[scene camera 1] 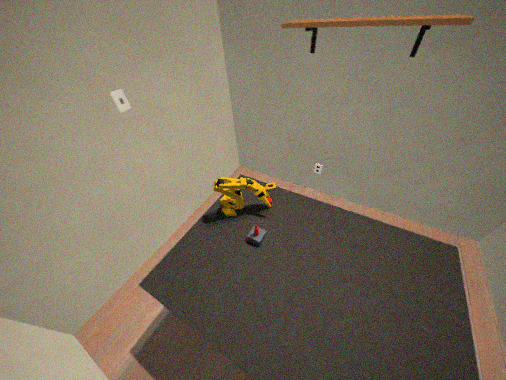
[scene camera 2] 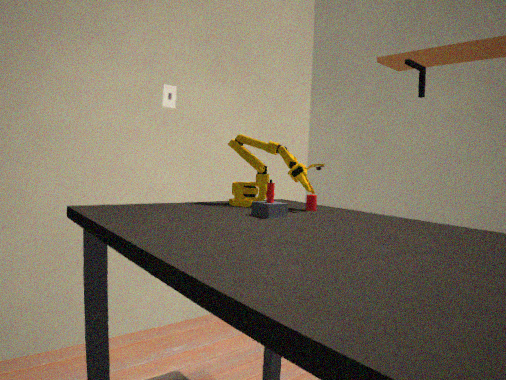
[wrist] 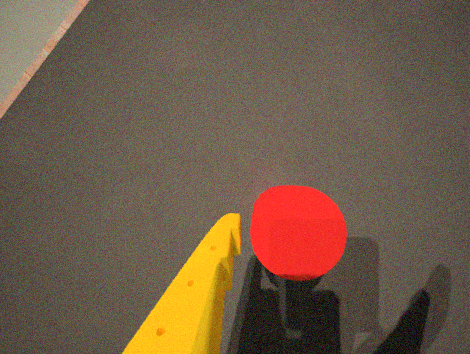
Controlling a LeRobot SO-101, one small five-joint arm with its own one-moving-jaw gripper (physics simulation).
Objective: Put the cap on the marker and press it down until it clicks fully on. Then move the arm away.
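Where they show: hand, its tool point: (scene camera 1: 269,196) (scene camera 2: 313,192) (wrist: 240,228); arm's base, origin of its link: (scene camera 1: 235,210) (scene camera 2: 250,205).
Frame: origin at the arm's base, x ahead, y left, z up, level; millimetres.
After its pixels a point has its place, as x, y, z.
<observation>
The red cap (scene camera 1: 269,201) @(158, 105, 46) (scene camera 2: 311,203) @(163, 102, 23) (wrist: 298,233) @(153, 112, 48) stands upright on the dark table, apart from the marker. The red marker (scene camera 1: 256,230) @(195, -100, 74) (scene camera 2: 270,192) @(198, -99, 63) stands upright in a grey block (scene camera 1: 251,238) @(181, -126, 33) (scene camera 2: 270,210) @(225, -121, 20), its dark tip uncovered in scene camera 2. My gripper (scene camera 1: 270,205) (scene camera 2: 313,192) is open and empty, its tips close to the top of the cap. In the wrist view the notched fixed jaw (wrist: 197,290) @(132, 128, 78) is left of the cap with a narrow gap; the moving jaw is out of the picture. The marker does not show in the wrist view.
The arm's yellow base (scene camera 1: 229,206) @(-15, -21, 45) (scene camera 2: 243,194) @(-25, -12, 34) stands on the table (scene camera 1: 325,280) @(526, -135, 0) (scene camera 2: 350,265) @(604, -308, 0) behind the block. Walls rise beyond the table's far edges. A wooden shelf (scene camera 1: 375,21) (scene camera 2: 450,54) hangs high on one wall.
</observation>
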